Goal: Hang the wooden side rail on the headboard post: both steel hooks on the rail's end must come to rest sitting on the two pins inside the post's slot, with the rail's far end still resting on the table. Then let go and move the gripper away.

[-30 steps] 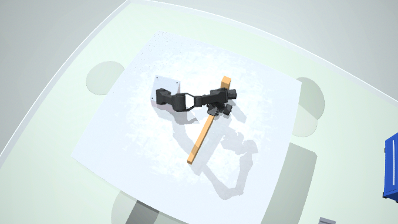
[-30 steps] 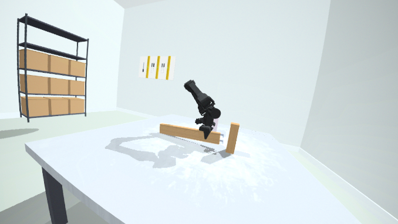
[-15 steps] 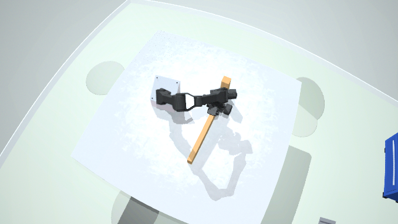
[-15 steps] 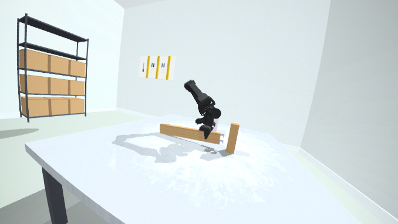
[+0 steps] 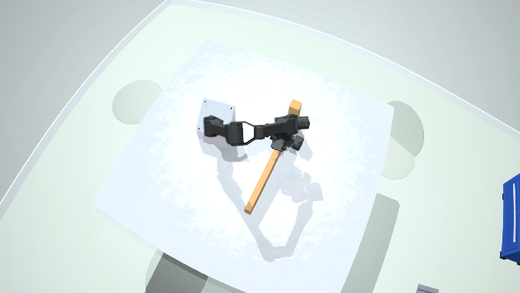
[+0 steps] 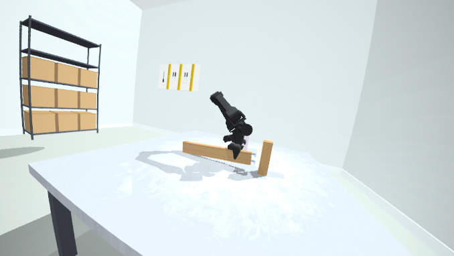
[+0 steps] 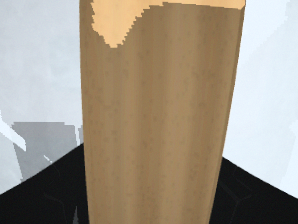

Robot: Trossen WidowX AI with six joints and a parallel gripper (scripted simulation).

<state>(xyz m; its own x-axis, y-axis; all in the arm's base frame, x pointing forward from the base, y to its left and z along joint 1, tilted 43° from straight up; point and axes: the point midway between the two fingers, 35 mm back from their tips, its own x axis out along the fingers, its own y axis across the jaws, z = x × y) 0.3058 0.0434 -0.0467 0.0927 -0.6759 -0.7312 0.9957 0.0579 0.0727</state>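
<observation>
Right now my gripper tip is 160 mm to the right of the wooden headboard post and 40 mm below it.
</observation>
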